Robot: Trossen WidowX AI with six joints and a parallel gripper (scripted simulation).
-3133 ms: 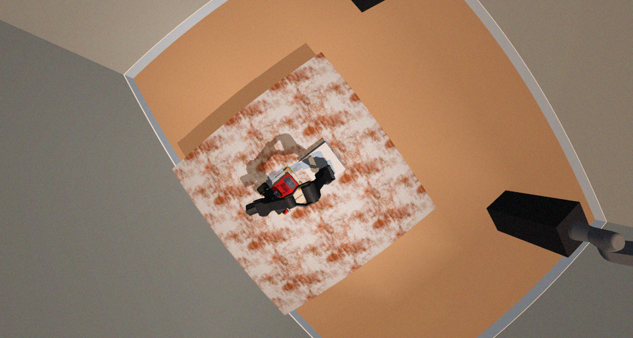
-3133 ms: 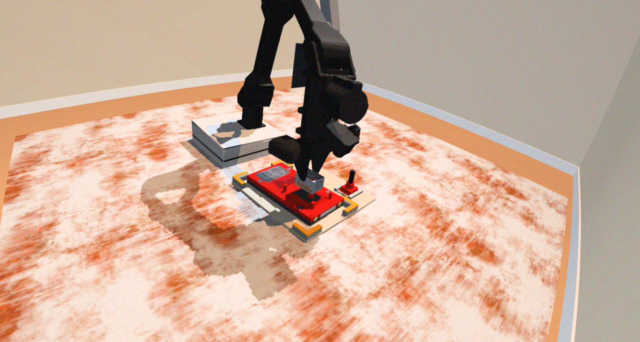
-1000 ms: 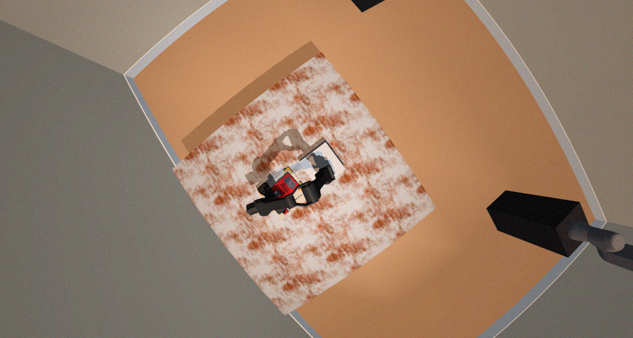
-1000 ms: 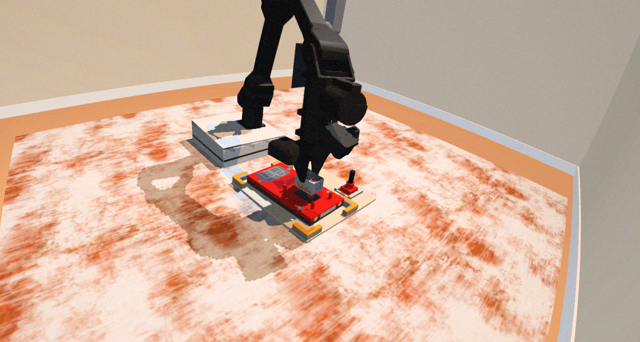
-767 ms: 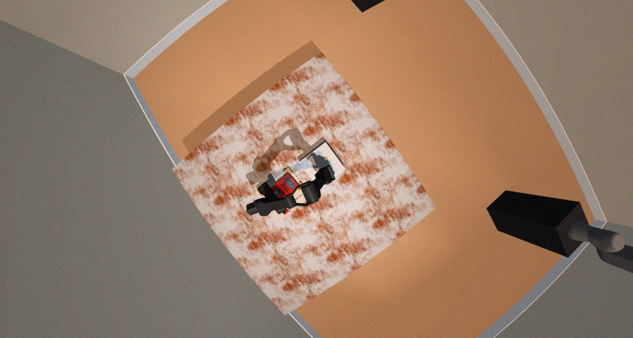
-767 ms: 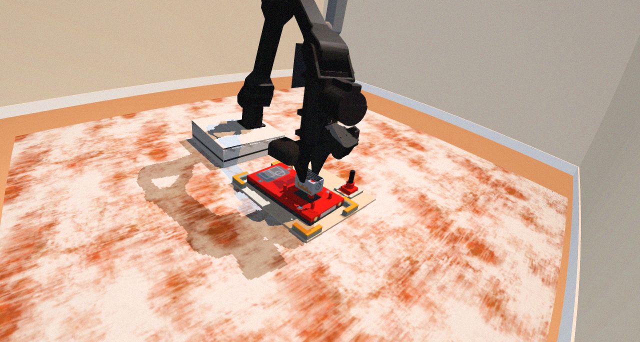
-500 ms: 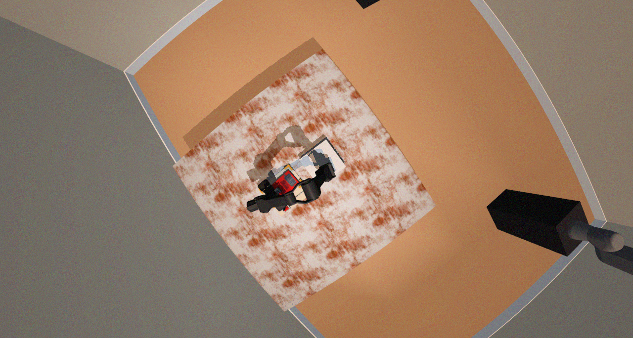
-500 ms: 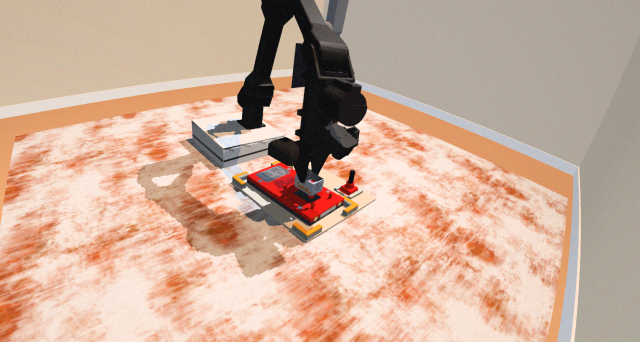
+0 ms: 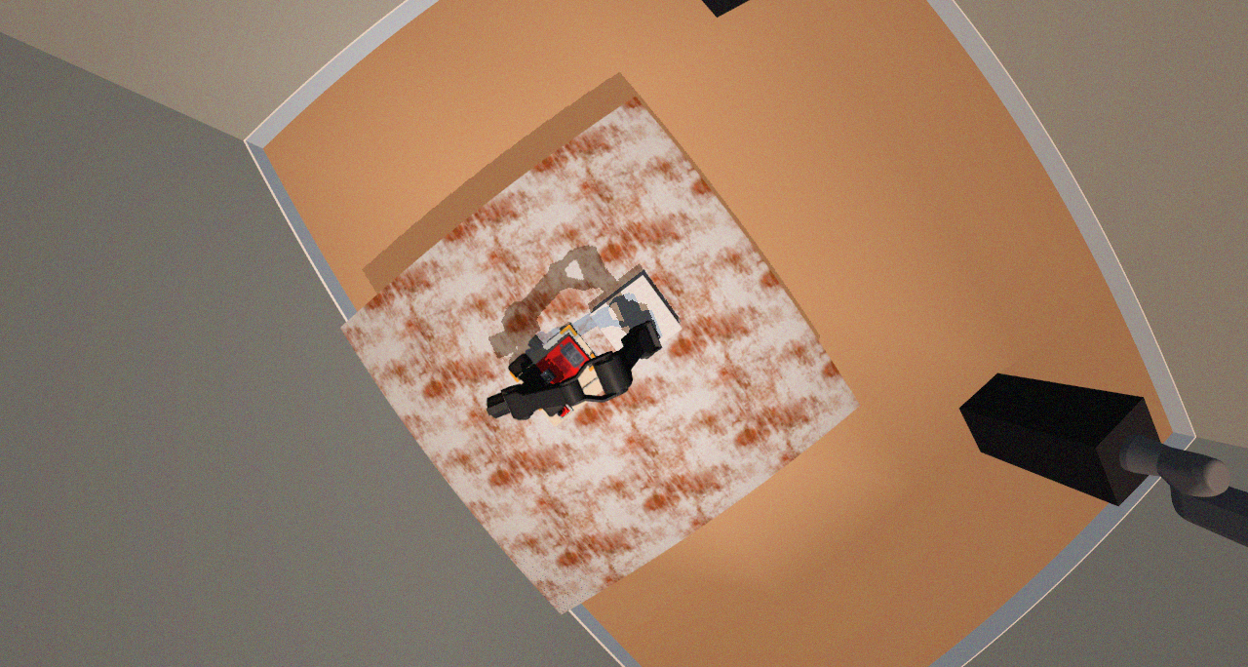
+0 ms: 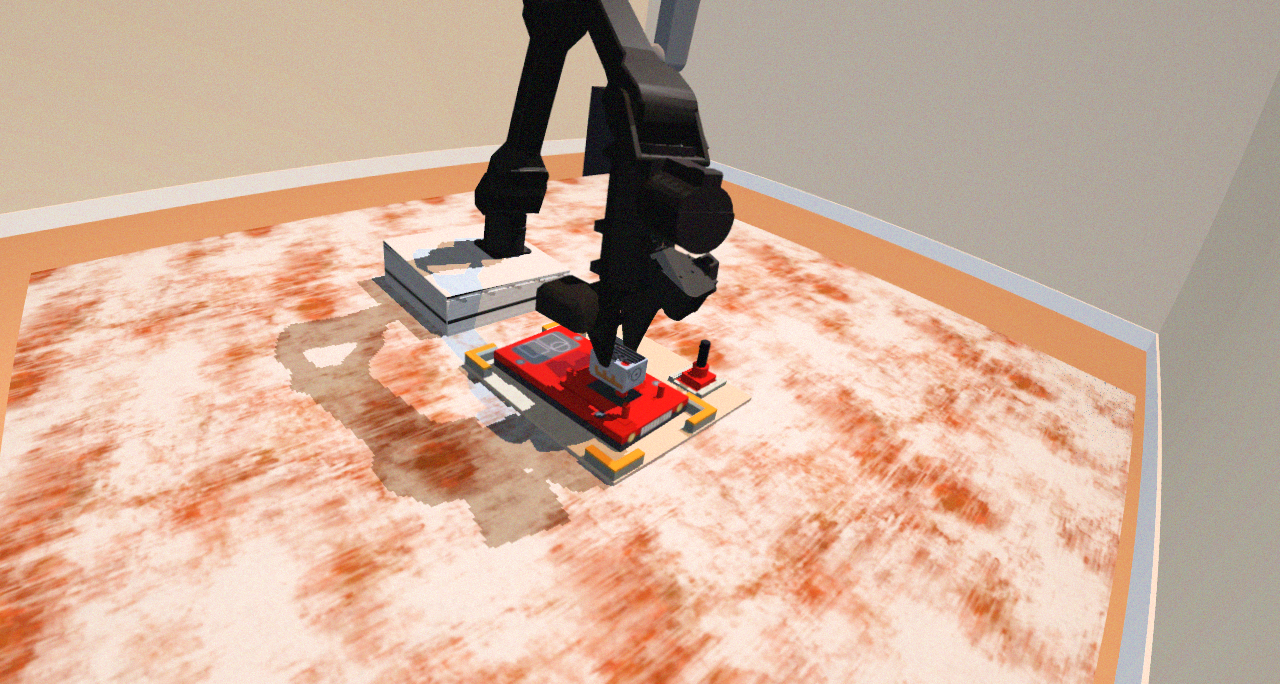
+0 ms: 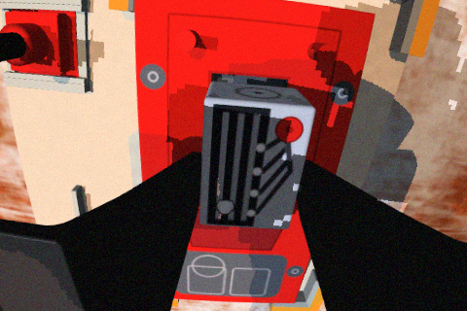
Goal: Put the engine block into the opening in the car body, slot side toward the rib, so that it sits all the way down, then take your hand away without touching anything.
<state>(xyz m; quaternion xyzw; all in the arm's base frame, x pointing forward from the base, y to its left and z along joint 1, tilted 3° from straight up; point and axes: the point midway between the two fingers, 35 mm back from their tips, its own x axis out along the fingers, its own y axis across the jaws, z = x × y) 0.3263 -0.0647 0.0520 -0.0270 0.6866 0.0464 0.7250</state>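
Now: gripper tip 10 mm above the engine block.
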